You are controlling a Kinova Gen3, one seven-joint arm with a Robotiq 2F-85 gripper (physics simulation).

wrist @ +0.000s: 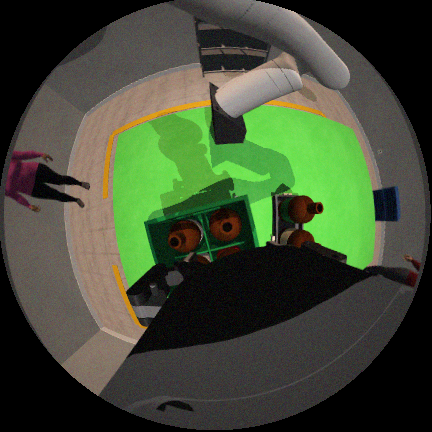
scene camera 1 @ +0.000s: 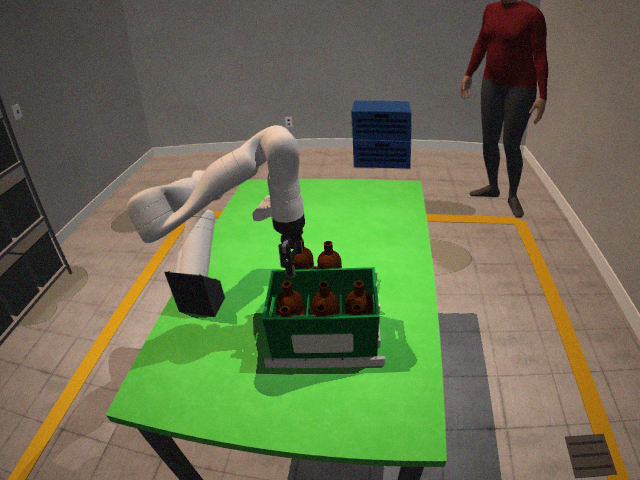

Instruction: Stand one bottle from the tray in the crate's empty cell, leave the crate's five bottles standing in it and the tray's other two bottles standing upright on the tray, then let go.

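Places are measured from the arm's base along level axes (x ahead, y left, z up), in centimetres.
Pixels of known places: gripper, between the fingertips: [scene camera 1: 294, 264]; arm's base, origin of its link: [wrist: 226, 104] [scene camera 1: 192, 276].
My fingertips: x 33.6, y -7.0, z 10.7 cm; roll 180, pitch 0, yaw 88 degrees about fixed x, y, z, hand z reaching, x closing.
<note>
Ahead of a thing's pixels: the offset from my fingertips to its middle. "spot": to the spot under its first point. Level surfaces: height alone.
The green crate @(dx +6.7, dy -4.0, dz -14.3 cm) [scene camera 1: 320, 335] [wrist: 252, 220] holds brown bottles in two rows of three in the scene view. The back-left @(dx -2.9, dy +0.3, dz -14.5 cm) [scene camera 1: 289, 302] [wrist: 226, 225], back-middle @(dx +6.8, dy +0.3, dz -14.5 cm) [scene camera 1: 324, 302] and back-right bottles @(dx +15.7, dy +0.8, dz -14.5 cm) [scene camera 1: 361, 302] look upright. The front row shows mostly as necks at the front wall; its left bottle @(dx -1.9, dy -9.3, dz -14.5 cm) [wrist: 185, 236] looks upright in the wrist view. Two bottles @(dx -2.7, dy +20.9, dz -14.8 cm) [scene camera 1: 303, 258] @(dx +6.1, dy +19.3, dz -14.8 cm) [scene camera 1: 329, 258] [wrist: 301, 209] [wrist: 300, 236] stand upright on the tray @(spot: dx -0.6, dy +15.3, dz -20.6 cm) [wrist: 275, 220], which the crate mostly hides in the scene view. My gripper [scene camera 1: 290, 266] is open and empty, above the crate's back-left rim, near the left tray bottle.
The crate stands against a pale bracket @(spot: dx +7.8, dy -14.3, dz -20.7 cm) [scene camera 1: 325, 362] on the green table @(dz -23.0 cm) [scene camera 1: 361, 413] [wrist: 330, 150]. The arm's black base block [scene camera 1: 193, 295] [wrist: 229, 131] is left of the crate. A person in red [scene camera 1: 514, 46] stands beyond the table; a blue cabinet [scene camera 1: 381, 134] [wrist: 387, 204] stands by the wall.
</note>
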